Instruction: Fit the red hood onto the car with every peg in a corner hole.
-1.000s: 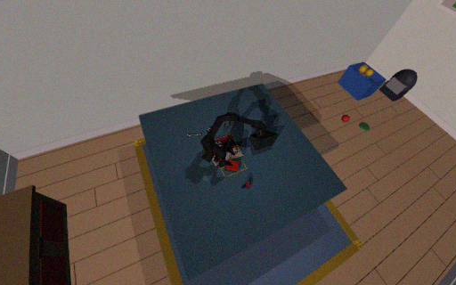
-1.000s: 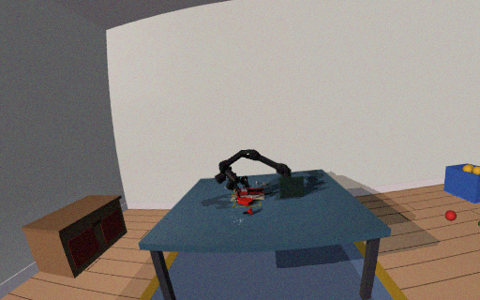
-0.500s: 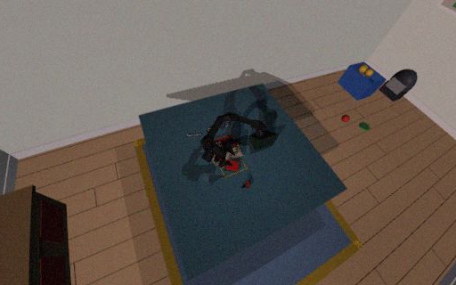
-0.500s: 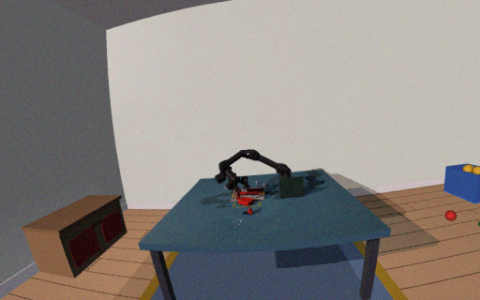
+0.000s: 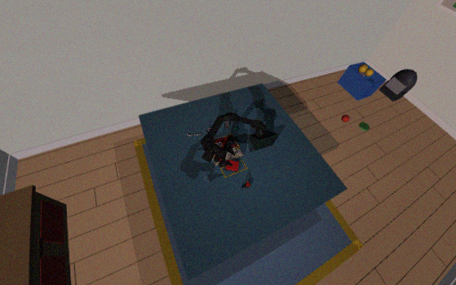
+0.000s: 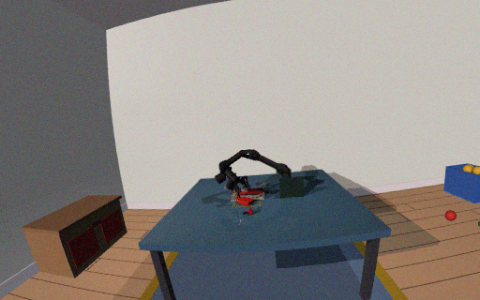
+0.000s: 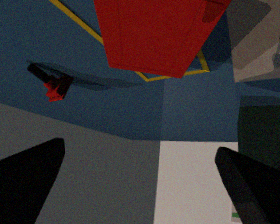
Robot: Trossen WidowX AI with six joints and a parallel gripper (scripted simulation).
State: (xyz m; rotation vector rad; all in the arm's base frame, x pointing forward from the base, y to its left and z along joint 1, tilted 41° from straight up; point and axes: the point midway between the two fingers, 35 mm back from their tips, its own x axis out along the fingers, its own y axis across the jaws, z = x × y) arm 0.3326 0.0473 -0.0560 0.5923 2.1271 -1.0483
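Right now my gripper tip is 80 mm above the red hood.
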